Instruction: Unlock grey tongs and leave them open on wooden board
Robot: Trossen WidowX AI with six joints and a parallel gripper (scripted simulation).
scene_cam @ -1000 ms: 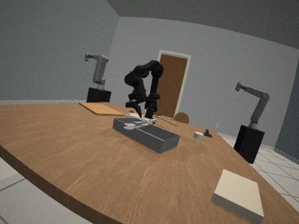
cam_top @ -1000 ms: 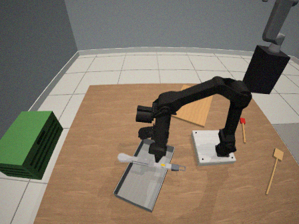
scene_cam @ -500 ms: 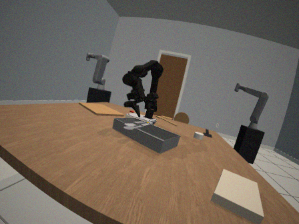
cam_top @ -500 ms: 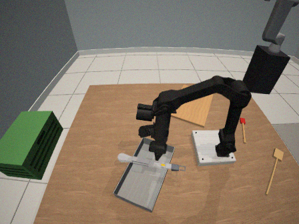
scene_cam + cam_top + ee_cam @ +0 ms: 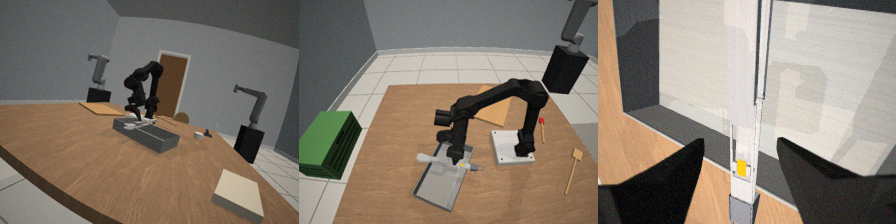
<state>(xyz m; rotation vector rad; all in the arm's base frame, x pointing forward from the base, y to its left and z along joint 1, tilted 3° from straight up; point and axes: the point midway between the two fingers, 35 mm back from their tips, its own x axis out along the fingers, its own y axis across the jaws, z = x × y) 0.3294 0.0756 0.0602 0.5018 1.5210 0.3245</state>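
My gripper tip is now 3 cm past the yellow lock piece, 1 cm to the right of it and 1 cm above it. Also, from my gripper tip: beige block: 27 cm ahead, 42 cm to the left, 7 cm below; then grey roasting tin: 4 cm ahead, 3 cm to the left, 5 cm below; then wooden board: 22 cm behind, 48 cm to the right, 7 cm below.
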